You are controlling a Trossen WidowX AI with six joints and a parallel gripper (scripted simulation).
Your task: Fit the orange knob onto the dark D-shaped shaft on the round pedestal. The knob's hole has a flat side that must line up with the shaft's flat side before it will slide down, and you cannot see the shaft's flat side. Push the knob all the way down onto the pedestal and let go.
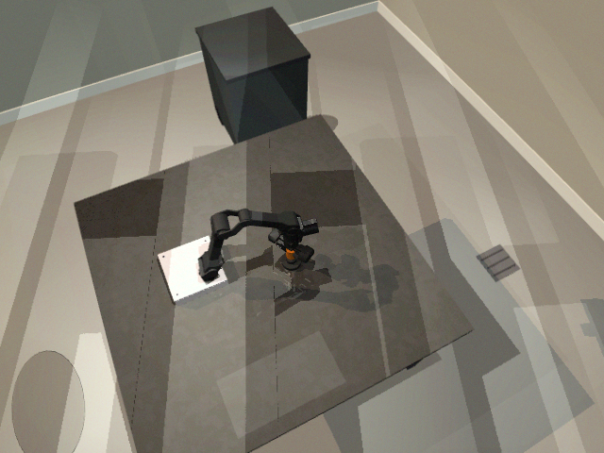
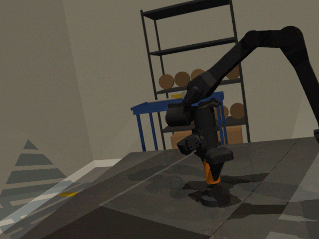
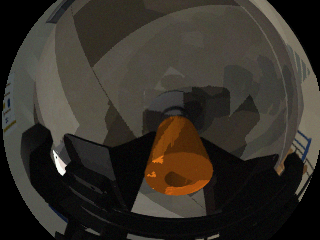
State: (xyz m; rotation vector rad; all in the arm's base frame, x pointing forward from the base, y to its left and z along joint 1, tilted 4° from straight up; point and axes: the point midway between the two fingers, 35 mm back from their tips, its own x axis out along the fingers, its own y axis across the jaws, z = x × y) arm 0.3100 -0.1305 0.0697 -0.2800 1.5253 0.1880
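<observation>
Now: the orange knob 20 mm above my gripper tip. Also, from my gripper tip: round dark pedestal 40 mm below.
</observation>
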